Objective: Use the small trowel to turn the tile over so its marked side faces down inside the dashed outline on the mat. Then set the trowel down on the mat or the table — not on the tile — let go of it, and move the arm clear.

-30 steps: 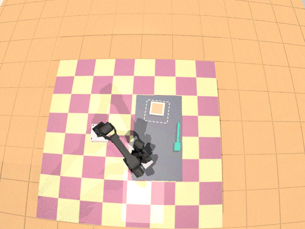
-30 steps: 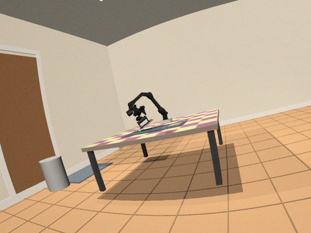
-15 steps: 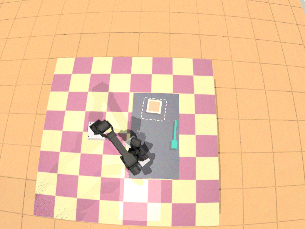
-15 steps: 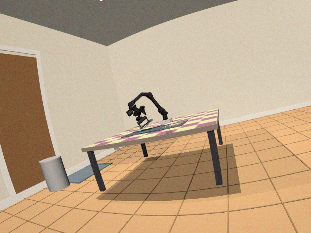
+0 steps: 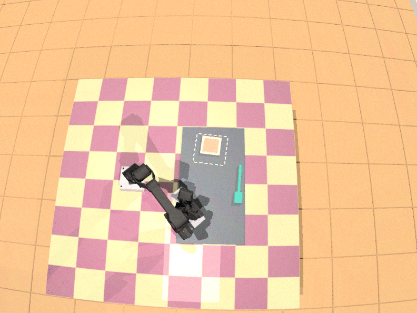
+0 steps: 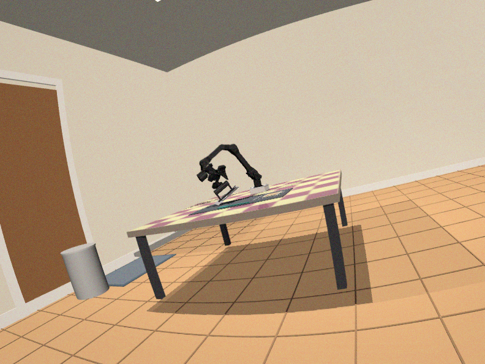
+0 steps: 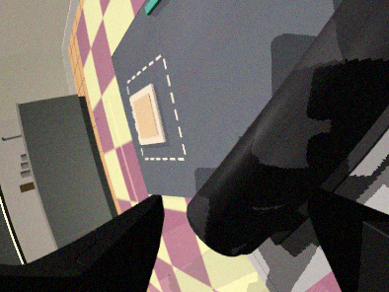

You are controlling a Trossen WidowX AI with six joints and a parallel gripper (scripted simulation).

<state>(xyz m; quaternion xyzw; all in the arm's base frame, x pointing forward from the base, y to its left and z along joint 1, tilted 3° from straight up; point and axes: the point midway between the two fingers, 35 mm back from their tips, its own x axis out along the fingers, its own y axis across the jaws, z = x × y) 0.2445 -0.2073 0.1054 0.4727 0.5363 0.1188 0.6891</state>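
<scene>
Now: the trowel 1 cm to the right of my gripper tip and 4 cm below it. Also, from my gripper tip: square tile (16 cm ahead, 31 cm to the left, 13 cm below); grey mat (13 cm ahead, 10 cm to the left, 15 cm below); teal long-handled tool (26 cm ahead, 5 cm to the left, 13 cm below).
</scene>
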